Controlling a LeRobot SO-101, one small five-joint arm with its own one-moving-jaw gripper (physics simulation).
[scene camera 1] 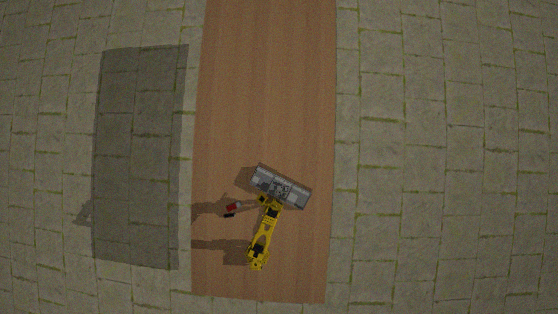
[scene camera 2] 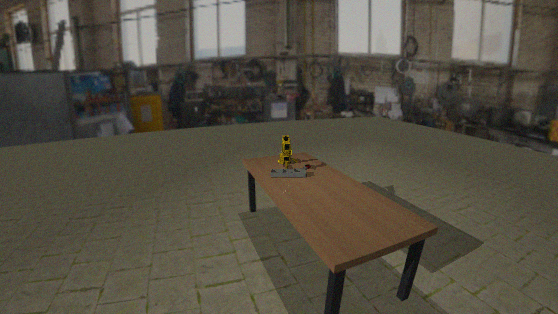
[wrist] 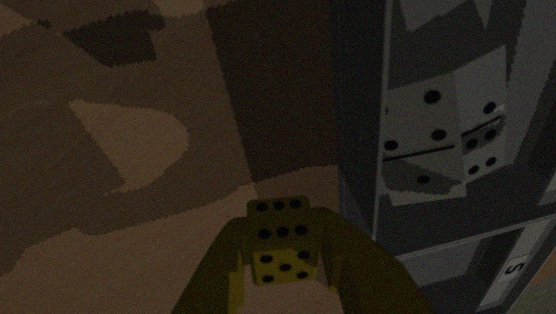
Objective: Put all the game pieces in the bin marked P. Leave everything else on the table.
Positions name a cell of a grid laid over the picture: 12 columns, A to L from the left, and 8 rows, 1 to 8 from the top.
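Grey three-compartment bin (scene camera 1: F5), visible.
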